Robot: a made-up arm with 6 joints. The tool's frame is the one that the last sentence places.
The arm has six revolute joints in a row. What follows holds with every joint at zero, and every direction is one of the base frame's.
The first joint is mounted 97 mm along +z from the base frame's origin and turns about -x.
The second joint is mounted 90 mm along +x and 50 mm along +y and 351 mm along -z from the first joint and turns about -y.
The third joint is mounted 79 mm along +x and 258 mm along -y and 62 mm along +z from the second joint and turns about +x.
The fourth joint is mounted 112 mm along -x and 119 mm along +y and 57 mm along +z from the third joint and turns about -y.
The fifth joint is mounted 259 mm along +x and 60 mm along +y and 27 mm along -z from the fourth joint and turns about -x.
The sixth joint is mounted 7 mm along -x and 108 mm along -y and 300 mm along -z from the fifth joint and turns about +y.
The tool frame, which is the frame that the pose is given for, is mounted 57 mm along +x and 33 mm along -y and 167 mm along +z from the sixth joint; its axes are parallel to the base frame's.
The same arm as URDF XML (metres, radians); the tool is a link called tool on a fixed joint. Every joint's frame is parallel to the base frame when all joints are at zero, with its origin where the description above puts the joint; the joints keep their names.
<robot name="arm">
<joint name="tool_joint" type="fixed"><parent link="link6"/><child link="tool"/><origin xyz="0.057 -0.033 0.167"/></joint>
<joint name="joint 6" type="continuous"><parent link="link5"/><child link="link6"/><origin xyz="-0.007 -0.108 -0.3"/><axis xyz="0 1 0"/></joint>
<joint name="joint 5" type="continuous"><parent link="link4"/><child link="link5"/><origin xyz="0.259 0.06 -0.027"/><axis xyz="-1 0 0"/></joint>
<joint name="joint 4" type="continuous"><parent link="link3"/><child link="link4"/><origin xyz="-0.112 0.119 0.057"/><axis xyz="0 -1 0"/></joint>
<joint name="joint 3" type="continuous"><parent link="link2"/><child link="link3"/><origin xyz="0.079 -0.258 0.062"/><axis xyz="1 0 0"/></joint>
<joint name="joint 2" type="continuous"><parent link="link1"/><child link="link2"/><origin xyz="0.09 0.05 -0.351"/><axis xyz="0 -1 0"/></joint>
<joint name="joint 1" type="continuous"><parent link="base"/><child link="link1"/><origin xyz="0 0 0.097"/><axis xyz="-1 0 0"/></joint>
<link name="base"/>
<link name="link1"/>
<link name="link2"/>
<link name="link3"/>
<link name="link4"/>
<link name="link5"/>
<link name="link6"/>
<link name="tool"/>
</robot>

